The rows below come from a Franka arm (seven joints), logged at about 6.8 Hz.
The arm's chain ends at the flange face. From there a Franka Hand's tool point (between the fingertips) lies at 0.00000 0.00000 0.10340 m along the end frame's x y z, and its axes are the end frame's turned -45 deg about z.
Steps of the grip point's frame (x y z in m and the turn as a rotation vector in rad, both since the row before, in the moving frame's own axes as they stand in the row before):
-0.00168 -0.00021 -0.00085 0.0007 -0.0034 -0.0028
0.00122 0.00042 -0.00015 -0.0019 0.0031 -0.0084
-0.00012 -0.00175 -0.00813 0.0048 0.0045 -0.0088
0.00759 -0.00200 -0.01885 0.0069 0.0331 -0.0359
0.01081 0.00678 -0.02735 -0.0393 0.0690 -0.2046
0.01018 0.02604 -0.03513 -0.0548 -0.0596 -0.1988
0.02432 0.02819 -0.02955 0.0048 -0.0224 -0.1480
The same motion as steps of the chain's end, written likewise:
-0.00104 0.00084 -0.00085 -0.0019 -0.0029 -0.0028
0.00079 -0.00048 -0.00015 0.0008 0.0035 -0.0084
-0.00130 -0.00047 -0.00813 0.0066 -0.0002 -0.0088
0.00209 -0.00382 -0.01879 0.0283 0.0185 -0.0359
0.00480 0.00011 -0.02703 0.0210 0.0766 -0.2046
0.02513 0.00288 -0.03479 -0.0809 -0.0034 -0.1988
0.03902 0.00131 -0.02952 -0.0124 -0.0192 -0.1480

